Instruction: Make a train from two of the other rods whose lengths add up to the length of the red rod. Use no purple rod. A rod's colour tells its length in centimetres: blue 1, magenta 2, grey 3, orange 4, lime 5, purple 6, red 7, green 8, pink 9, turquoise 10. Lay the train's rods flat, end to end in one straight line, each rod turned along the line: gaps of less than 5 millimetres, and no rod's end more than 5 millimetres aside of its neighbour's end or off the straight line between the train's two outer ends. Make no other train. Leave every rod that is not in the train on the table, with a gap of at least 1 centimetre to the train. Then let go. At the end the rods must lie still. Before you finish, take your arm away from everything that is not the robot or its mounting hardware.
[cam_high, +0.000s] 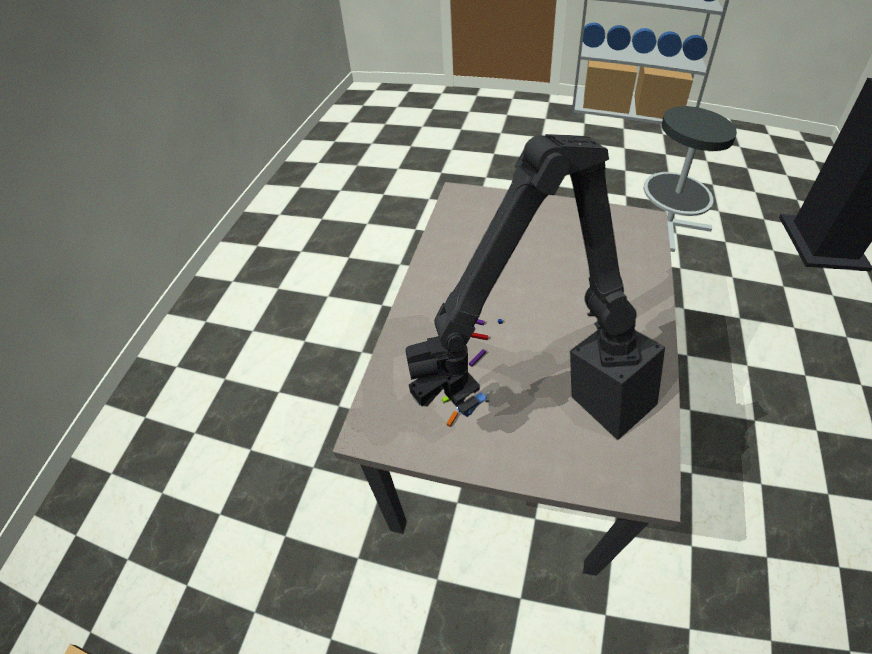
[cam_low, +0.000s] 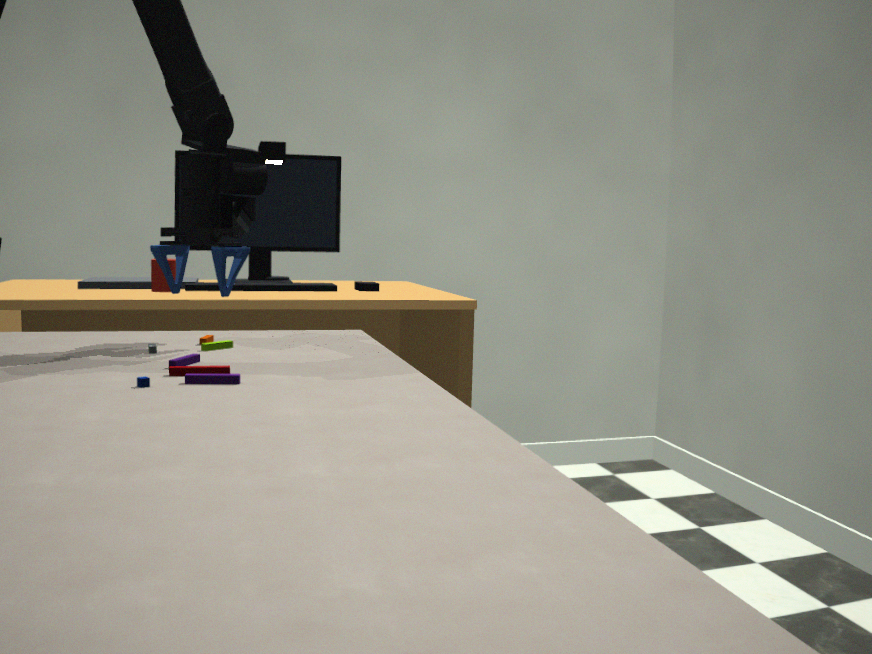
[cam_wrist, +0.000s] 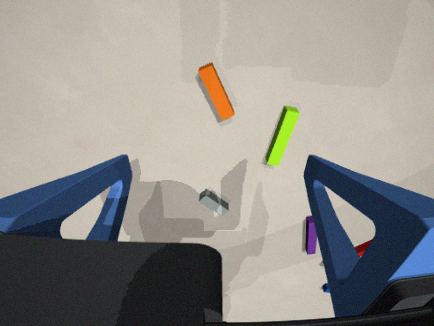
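Right now the orange rod is 10 mm ahead of my hand, 10 mm to the left of it and 80 mm below it. Also, from my hand: grey rod (70 mm behind, 60 mm to the right, 80 mm below); lime rod (20 mm ahead, 50 mm to the right, 80 mm below); purple rod (40 mm behind, 180 mm to the right, 80 mm below).
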